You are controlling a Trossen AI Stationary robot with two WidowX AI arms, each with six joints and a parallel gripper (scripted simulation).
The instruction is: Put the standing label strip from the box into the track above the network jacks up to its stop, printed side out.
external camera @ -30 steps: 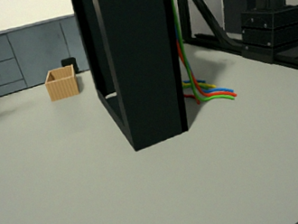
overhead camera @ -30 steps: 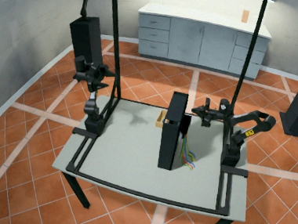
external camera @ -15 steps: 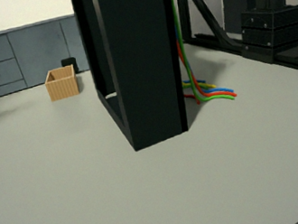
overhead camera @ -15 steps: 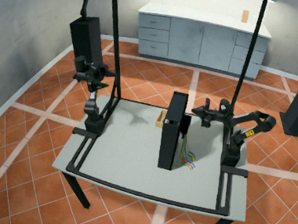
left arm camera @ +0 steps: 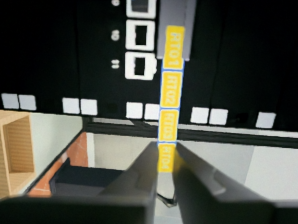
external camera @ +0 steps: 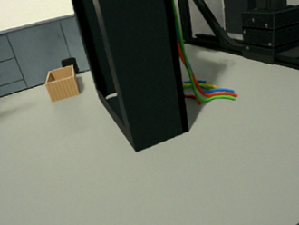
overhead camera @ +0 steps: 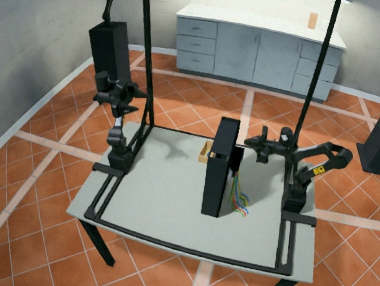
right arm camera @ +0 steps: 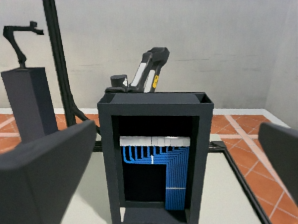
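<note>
My left gripper is now 3 cm to the left of the yellow label strip and 3 cm short of it. Round my left hand: small box: 27 cm below, 21 cm to the right, 14 cm behind.
</note>
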